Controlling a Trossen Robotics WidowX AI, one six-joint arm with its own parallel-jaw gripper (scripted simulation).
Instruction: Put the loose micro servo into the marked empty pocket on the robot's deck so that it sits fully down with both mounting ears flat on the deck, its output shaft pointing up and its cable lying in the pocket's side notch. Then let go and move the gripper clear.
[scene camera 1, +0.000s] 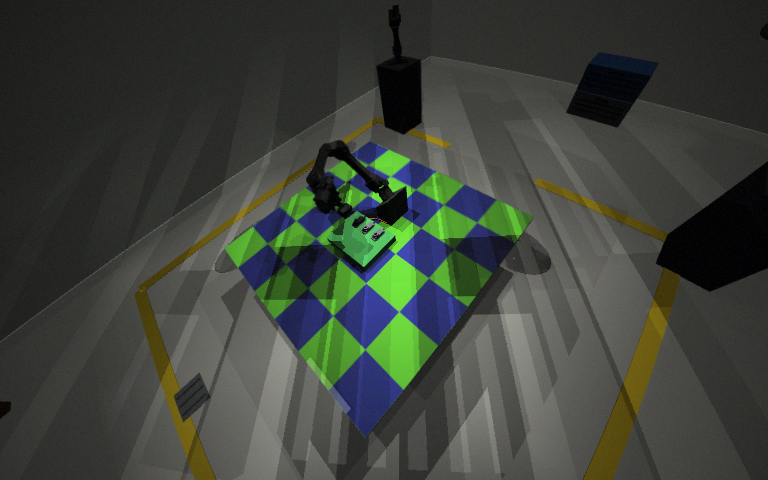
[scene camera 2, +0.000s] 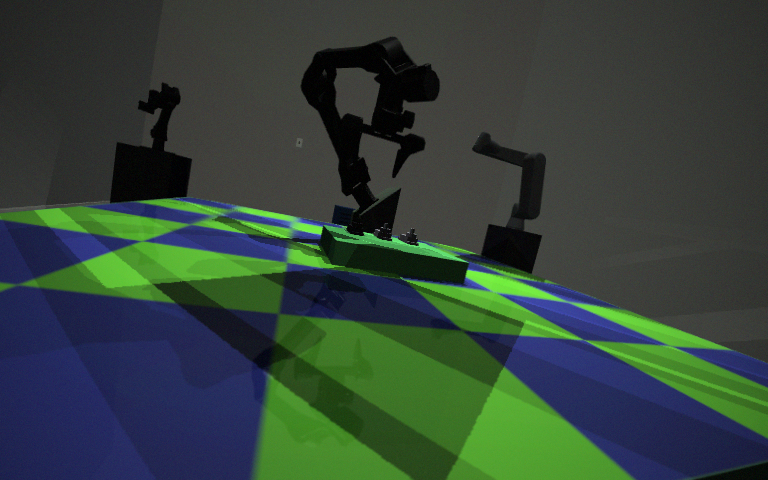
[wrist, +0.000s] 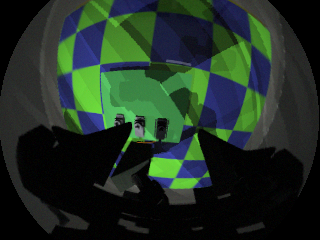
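I'm seeing a green robot deck (scene camera 1: 359, 247). My gripper (scene camera 2: 374, 172) is open with nothing in it. Then the wrist view gives me the gripper (wrist: 165, 129) again, along with the deck (wrist: 154, 95).
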